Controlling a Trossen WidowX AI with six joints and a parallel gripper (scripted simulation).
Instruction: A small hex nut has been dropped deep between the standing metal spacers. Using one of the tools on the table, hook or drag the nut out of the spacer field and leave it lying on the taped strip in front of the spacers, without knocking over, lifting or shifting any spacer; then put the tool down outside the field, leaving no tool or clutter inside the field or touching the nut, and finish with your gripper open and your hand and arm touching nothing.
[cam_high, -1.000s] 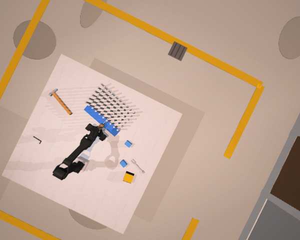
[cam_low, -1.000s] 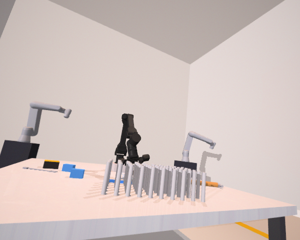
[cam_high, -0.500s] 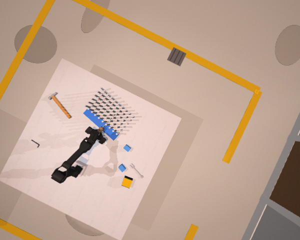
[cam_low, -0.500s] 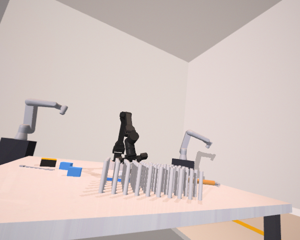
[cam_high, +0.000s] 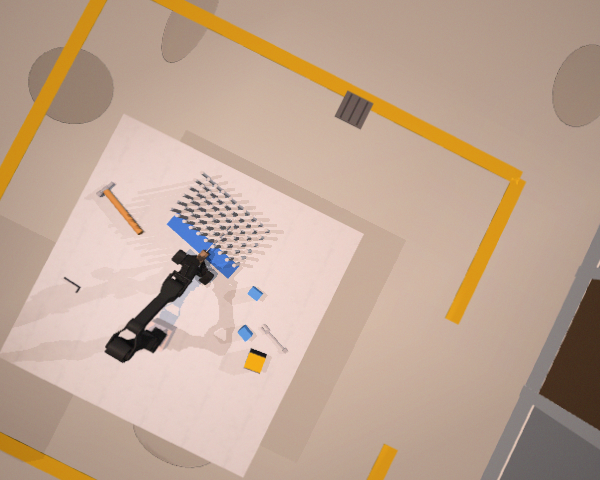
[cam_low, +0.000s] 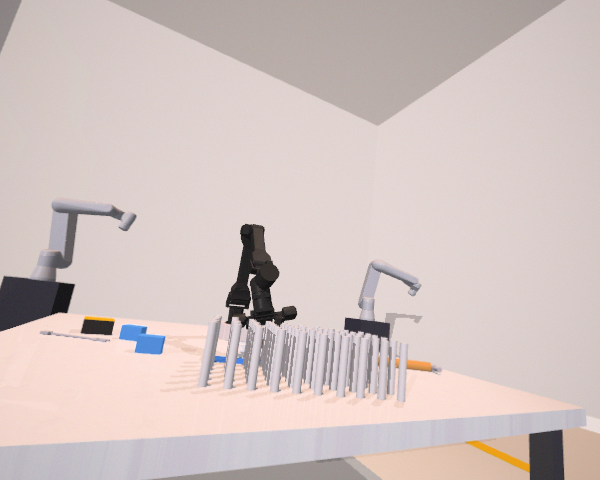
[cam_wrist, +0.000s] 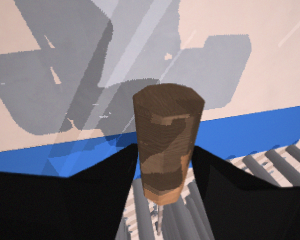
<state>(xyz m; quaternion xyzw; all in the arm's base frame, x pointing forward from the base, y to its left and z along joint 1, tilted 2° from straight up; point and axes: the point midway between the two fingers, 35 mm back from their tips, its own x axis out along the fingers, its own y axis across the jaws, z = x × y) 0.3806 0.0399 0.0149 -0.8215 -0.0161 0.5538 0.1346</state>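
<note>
Right now the blue taped strip is 5 cm ahead of my gripper tip, 3 cm to the left of it and 3 cm below it. From my gripper tip the other things lie so: screwdriver 10 cm ahead, 1 cm to the right; black hex key 45 cm behind, 42 cm to the left, 3 cm below; grey wrench 50 cm to the right, 12 cm behind, 3 cm below.
</note>
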